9 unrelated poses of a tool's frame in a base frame.
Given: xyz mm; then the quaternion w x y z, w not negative.
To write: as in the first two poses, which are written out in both.
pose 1, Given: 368.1 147.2 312.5 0.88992 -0.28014 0.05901 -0.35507
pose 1, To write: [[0.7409 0.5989 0.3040 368.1], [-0.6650 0.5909 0.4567 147.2], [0.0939 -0.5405 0.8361 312.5], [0 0 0 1]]
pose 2, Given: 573.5 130.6 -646.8 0.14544 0.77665 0.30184 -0.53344
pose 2, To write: [[0.2487 0.6240 -0.7408 573.5], [0.3137 -0.7755 -0.5479 130.6], [-0.9164 -0.0961 -0.3886 -646.8], [0 0 0 1]]
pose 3, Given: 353.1 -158.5 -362.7 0.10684 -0.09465 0.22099 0.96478
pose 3, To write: [[-0.9593 -0.2480 -0.1354 353.1], [0.1643 -0.8795 0.4466 -158.5], [-0.2299 0.4062 0.8844 -362.7], [0 0 0 1]]
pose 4, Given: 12.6 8.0 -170.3 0.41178 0.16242 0.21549 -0.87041
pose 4, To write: [[-0.6081 0.7868 -0.1053 12.6], [-0.6468 -0.5680 -0.5089 8.0], [-0.4602 -0.2414 0.8544 -170.3], [0 0 0 1]]
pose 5, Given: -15.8 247.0 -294.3 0.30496 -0.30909 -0.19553 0.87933
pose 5, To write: [[-0.6229 -0.4155 -0.6628 -15.8], [0.6572 -0.7375 -0.1554 247.0], [-0.4243 -0.5324 0.7325 -294.3], [0 0 0 1]]
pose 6, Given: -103.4 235.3 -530.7 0.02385 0.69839 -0.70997 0.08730
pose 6, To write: [[-0.0234 -0.9958 0.0881 -103.4], [-0.9875 0.0093 -0.1573 235.3], [0.1558 -0.0906 -0.9836 -530.7], [0 0 0 1]]
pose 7, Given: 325.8 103.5 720.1 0.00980 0.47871 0.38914 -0.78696
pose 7, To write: [[-0.5415 0.3880 -0.7458 325.8], [0.3571 -0.6969 -0.6219 103.5], [-0.7611 -0.6031 0.2388 720.1], [0 0 0 1]]
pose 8, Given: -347.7 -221.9 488.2 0.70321 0.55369 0.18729 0.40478
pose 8, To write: [[0.6022 -0.3619 0.7117 -347.7], [0.7767 0.0592 -0.6271 -221.9], [0.1848 0.9303 0.3167 488.2], [0 0 0 1]]
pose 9, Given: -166.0 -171.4 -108.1 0.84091 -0.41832 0.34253 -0.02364
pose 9, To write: [[0.7642 -0.2468 0.5958 -166.0], [-0.3263 0.6489 0.6873 -171.4], [-0.5563 -0.7197 0.4154 -108.1], [0 0 0 1]]
